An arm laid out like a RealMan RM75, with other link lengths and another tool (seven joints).
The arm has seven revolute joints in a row. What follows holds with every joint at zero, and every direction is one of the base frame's.
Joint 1 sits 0.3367 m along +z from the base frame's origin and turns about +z.
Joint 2 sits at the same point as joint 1 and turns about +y.
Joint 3 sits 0.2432 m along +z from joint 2 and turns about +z.
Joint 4 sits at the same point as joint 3 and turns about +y.
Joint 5 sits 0.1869 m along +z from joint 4 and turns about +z.
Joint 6 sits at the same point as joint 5 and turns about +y.
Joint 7 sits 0.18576 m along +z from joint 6 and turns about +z.
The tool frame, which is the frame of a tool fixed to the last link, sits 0.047 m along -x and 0.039 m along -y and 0.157 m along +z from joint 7; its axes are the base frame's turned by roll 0, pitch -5.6 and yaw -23.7 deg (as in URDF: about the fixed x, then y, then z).
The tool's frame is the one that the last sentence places.
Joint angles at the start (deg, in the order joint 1, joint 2, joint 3, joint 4, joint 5, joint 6, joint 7):
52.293, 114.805, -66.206, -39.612, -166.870, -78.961, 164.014
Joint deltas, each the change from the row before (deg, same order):
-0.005, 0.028, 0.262, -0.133, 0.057, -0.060, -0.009
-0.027, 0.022, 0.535, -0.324, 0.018, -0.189, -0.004
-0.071, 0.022, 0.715, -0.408, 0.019, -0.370, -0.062
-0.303, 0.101, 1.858, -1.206, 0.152, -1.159, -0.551
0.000, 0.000, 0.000, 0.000, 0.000, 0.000, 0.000
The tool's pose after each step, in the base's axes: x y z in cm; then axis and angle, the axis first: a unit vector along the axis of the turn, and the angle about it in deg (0 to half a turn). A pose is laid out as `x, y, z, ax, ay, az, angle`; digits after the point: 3 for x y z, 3 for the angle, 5 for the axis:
38.463, 45.358, -1.229, -0.89101, 0.36070, -0.27565, 155.597
38.298, 45.443, -1.220, -0.89125, 0.36320, -0.27160, 155.496
38.134, 45.457, -1.216, -0.89120, 0.36680, -0.26686, 155.496
37.681, 45.385, -1.281, -0.89181, 0.37401, -0.25454, 155.788
37.681, 45.385, -1.281, -0.89181, 0.37401, -0.25454, 155.788

